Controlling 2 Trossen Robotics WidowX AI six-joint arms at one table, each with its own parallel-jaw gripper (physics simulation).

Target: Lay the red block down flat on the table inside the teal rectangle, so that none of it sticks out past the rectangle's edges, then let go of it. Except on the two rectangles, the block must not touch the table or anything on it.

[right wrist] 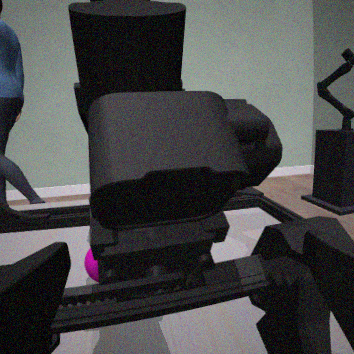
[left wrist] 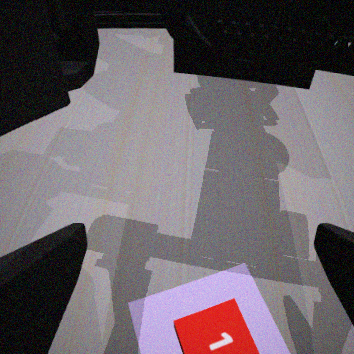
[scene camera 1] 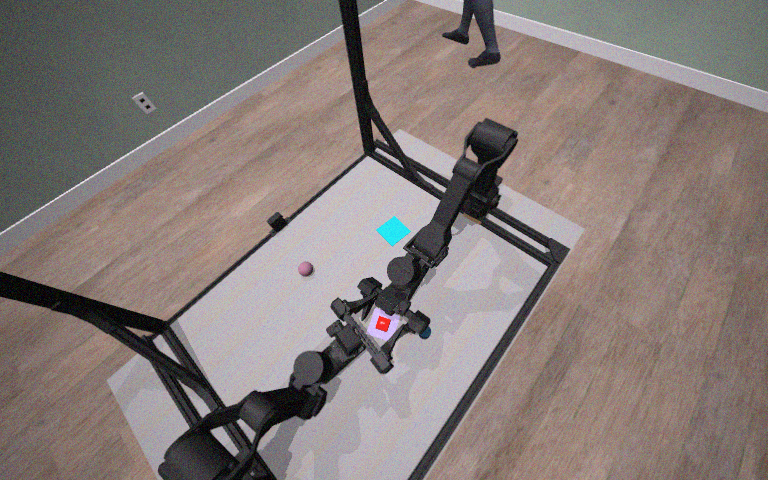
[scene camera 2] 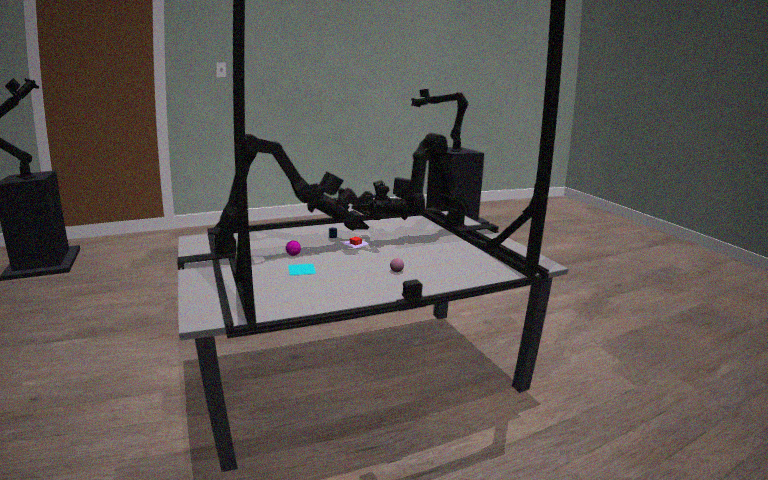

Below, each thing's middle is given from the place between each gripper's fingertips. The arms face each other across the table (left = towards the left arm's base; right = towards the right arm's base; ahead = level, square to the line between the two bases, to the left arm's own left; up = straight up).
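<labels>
The red block [left wrist: 224, 320] is 3 cm to the left of my left hand, 1 cm behind it and 6 cm below it. From that left hand I also find the lilac rectangle [left wrist: 152, 316], 7 cm below, 1 cm behind and 3 cm to the left.
As for my right hand, the red block is 2 cm behind it, 2 cm to the right of it and 14 cm below it. The lilac rectangle, too, is 14 cm below my right hand, and it is 2 cm behind that hand and 2 cm to the right of it.
</labels>
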